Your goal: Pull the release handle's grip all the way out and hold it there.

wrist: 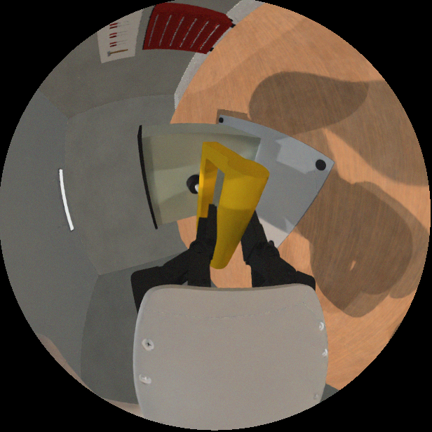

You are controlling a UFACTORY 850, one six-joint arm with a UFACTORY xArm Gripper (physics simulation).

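The release handle's yellow grip (239,200) is a loop with a thick rounded bar on the right and a thinner bar on the left. It stands in front of a beige panel (170,165) with a black edge; a dark round fitting (192,184) shows partly behind the thinner bar. My gripper (228,218) is shut on the thick bar: the left finger reaches into the loop's opening, the right finger is at the bar's outer right side. How far the grip is pulled out from the panel is hard to tell in this view.
A grey-blue base plate (300,187) with dark round bolts lies on the wooden table (370,165), right of the panel. A red slatted item (186,29) and a white sheet with tool pictures (120,35) are at the top left. Grey wall and floor lie left.
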